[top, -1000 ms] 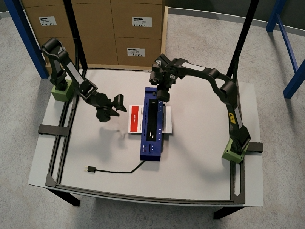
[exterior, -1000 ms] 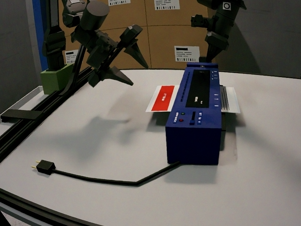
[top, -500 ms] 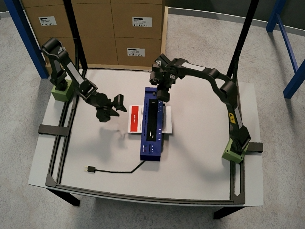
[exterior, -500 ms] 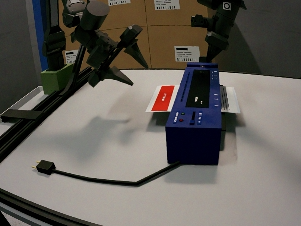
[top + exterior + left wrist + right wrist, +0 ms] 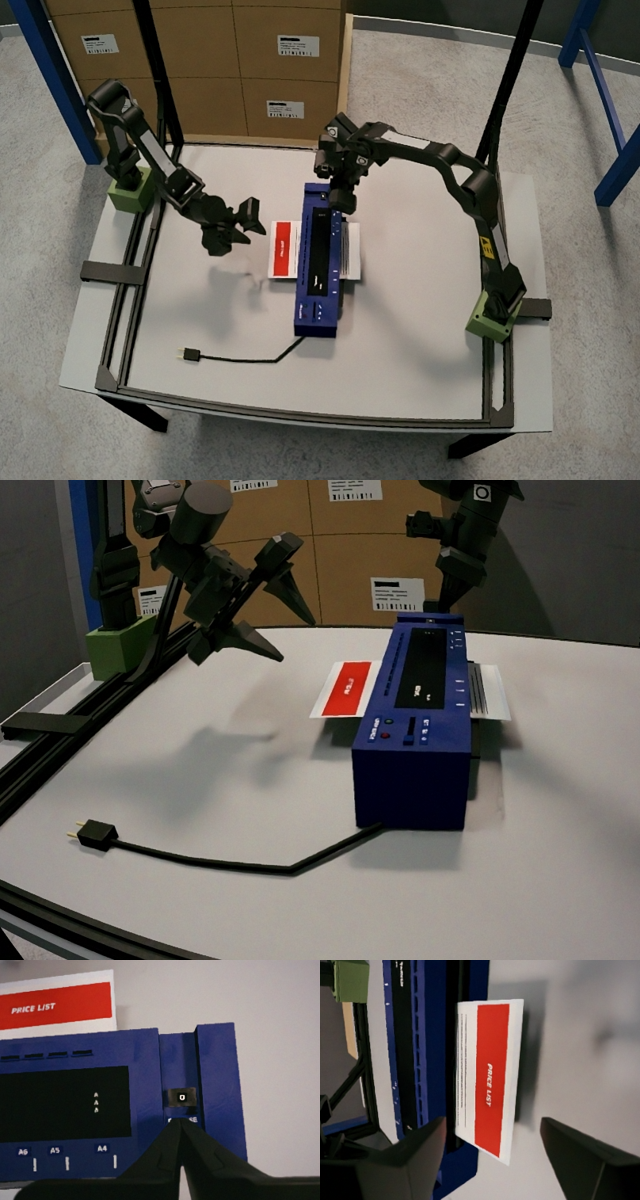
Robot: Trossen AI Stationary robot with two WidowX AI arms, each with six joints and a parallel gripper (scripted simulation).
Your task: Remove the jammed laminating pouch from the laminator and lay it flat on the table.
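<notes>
Right now the release key is 5 cm below my left hand, 3 cm to the right of it and 1 cm ahead of it. The rest, counted from my left hand: plug: 48 cm ahead, 19 cm to the right, 12 cm below.
</notes>
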